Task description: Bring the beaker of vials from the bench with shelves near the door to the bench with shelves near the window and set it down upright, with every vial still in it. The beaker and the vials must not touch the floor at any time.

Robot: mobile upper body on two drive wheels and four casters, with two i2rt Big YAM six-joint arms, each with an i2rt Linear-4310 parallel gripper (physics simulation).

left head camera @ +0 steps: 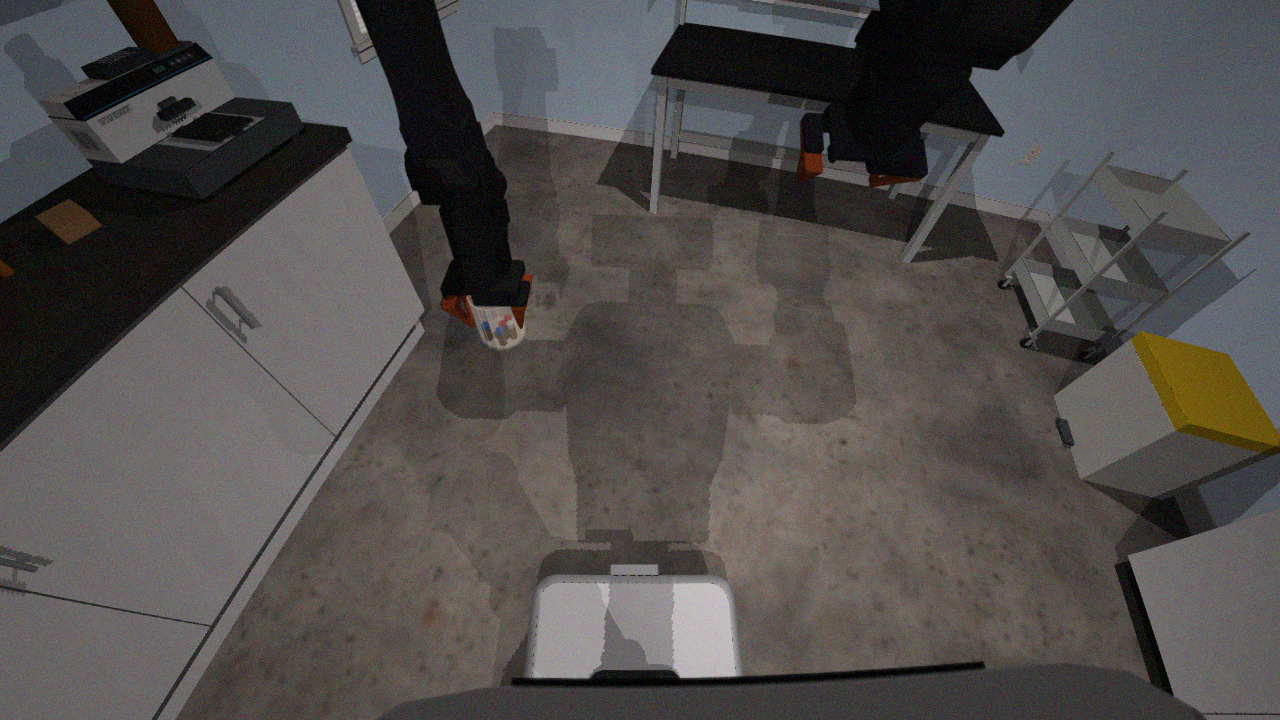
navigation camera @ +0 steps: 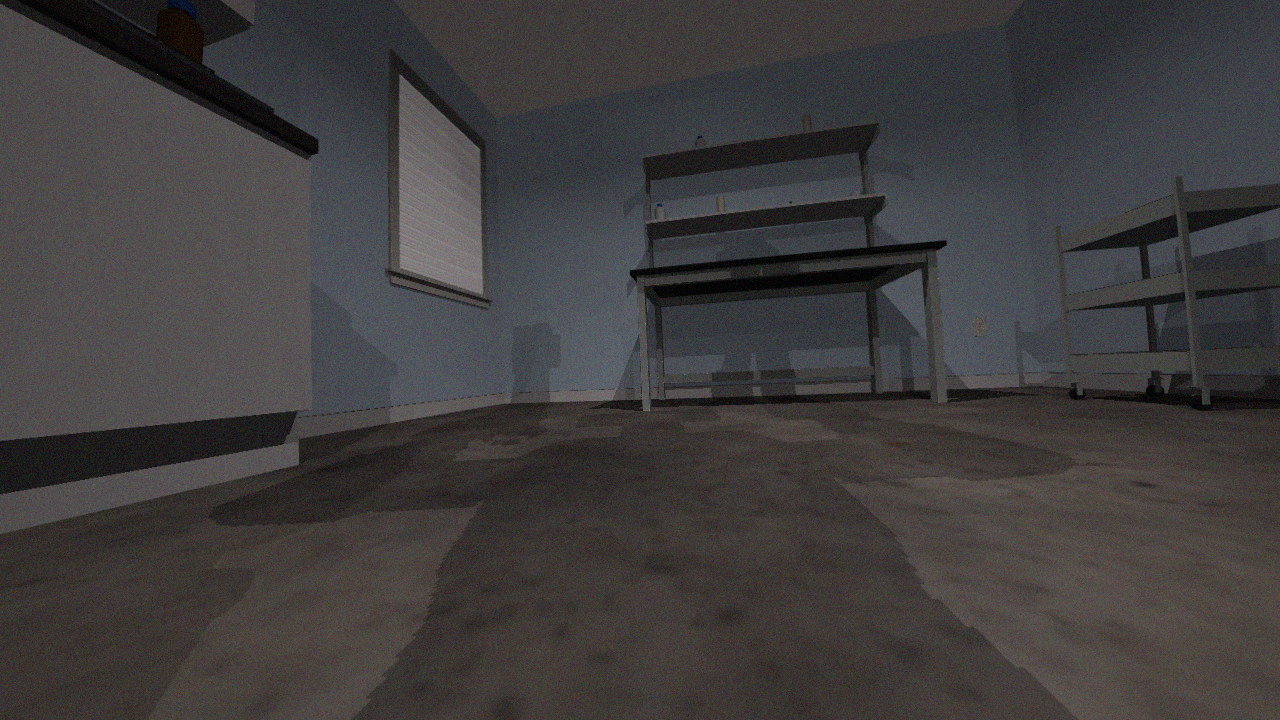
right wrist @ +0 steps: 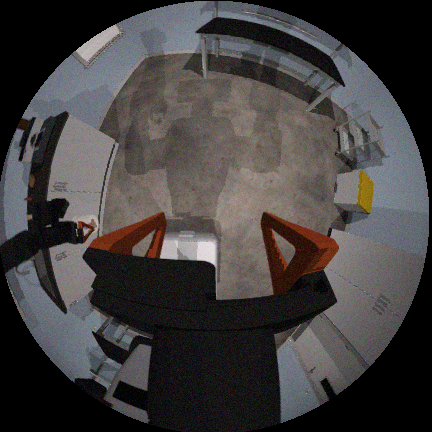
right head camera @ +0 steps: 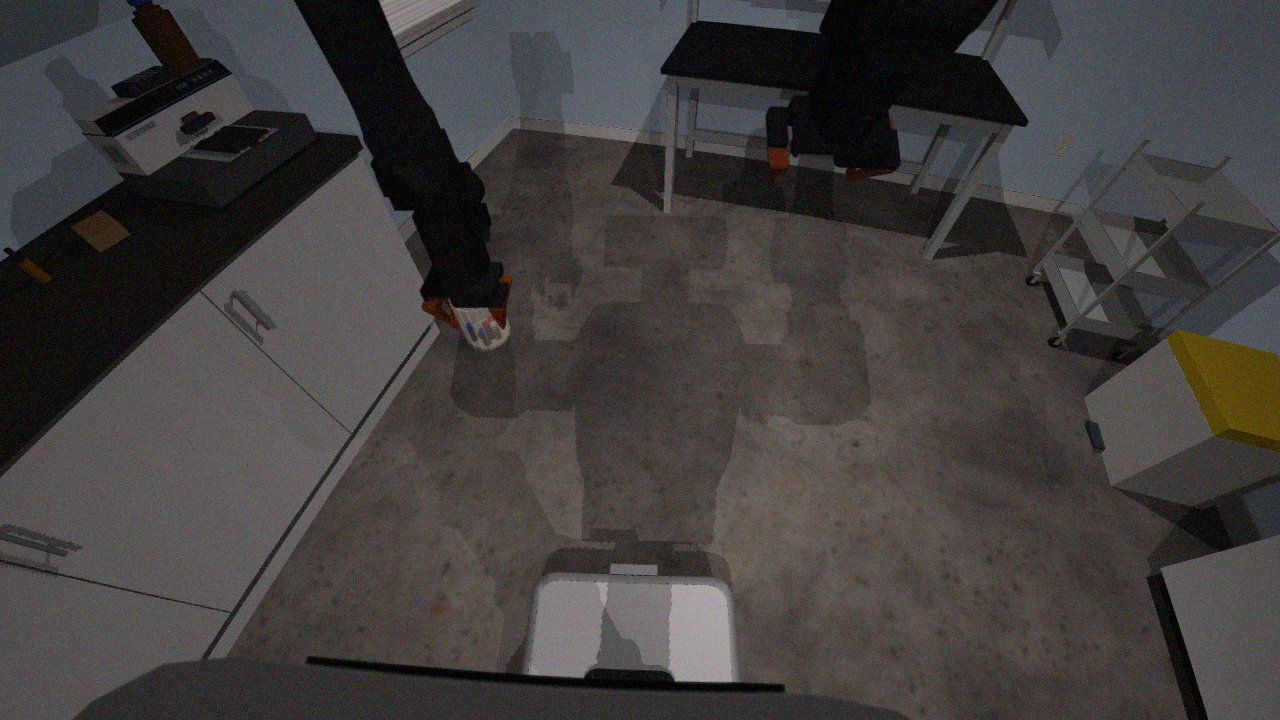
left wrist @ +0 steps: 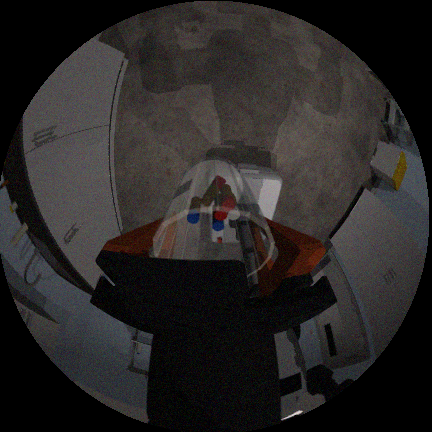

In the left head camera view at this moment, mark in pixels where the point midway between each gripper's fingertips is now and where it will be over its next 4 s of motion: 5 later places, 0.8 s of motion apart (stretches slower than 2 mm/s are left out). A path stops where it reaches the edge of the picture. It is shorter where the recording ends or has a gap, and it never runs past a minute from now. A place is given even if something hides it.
The left gripper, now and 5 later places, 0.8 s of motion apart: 497, 325; 573, 309; 632, 300; 685, 198; 741, 93; 758, 63
The right gripper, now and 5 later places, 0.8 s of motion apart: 834, 180; 937, 213; 1009, 234; 972, 124; 939, 31; 930, 8
